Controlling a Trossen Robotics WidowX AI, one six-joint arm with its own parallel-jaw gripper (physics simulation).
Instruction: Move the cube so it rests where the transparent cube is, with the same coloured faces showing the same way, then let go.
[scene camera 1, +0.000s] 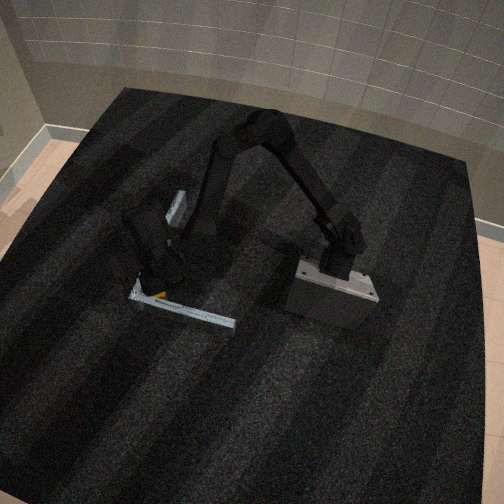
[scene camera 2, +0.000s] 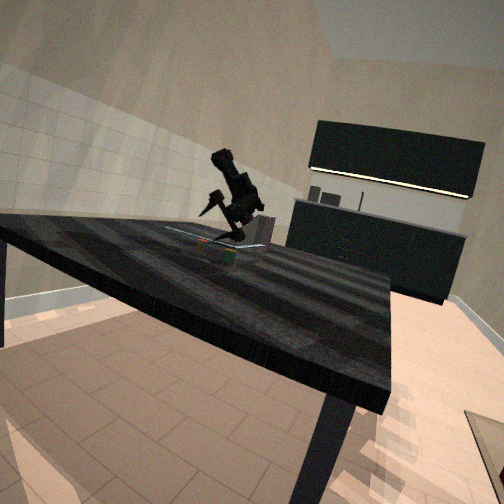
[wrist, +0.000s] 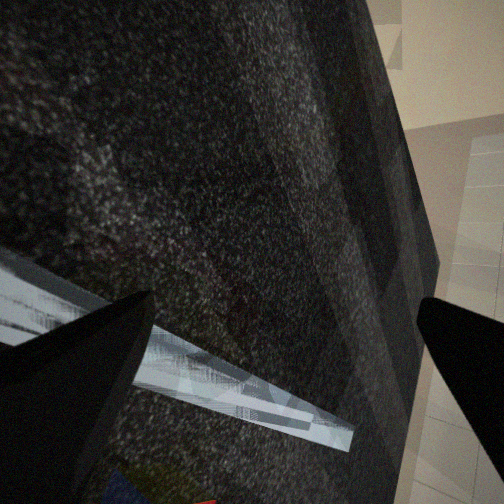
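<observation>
My gripper (scene camera 1: 152, 268) hangs low over the left part of the dark table, by the corner of a pale L-shaped strip (scene camera 1: 185, 310). In the wrist view the two dark fingers (wrist: 270, 400) stand wide apart with nothing between them. A small cube with yellow, blue and red showing sits just under the gripper (scene camera 1: 157, 294); only a sliver of it shows at the bottom edge of the wrist view (wrist: 150, 490). In scene camera 2 a small coloured cube (scene camera 2: 230, 254) rests on the table in front of the arm. I cannot make out the transparent cube.
The arm's grey base block (scene camera 1: 332, 290) stands right of centre. The pale strip runs from the gripper toward the table's middle, with a second short piece (scene camera 1: 176, 208) behind. The table edge is close on the left in the wrist view (wrist: 420, 250).
</observation>
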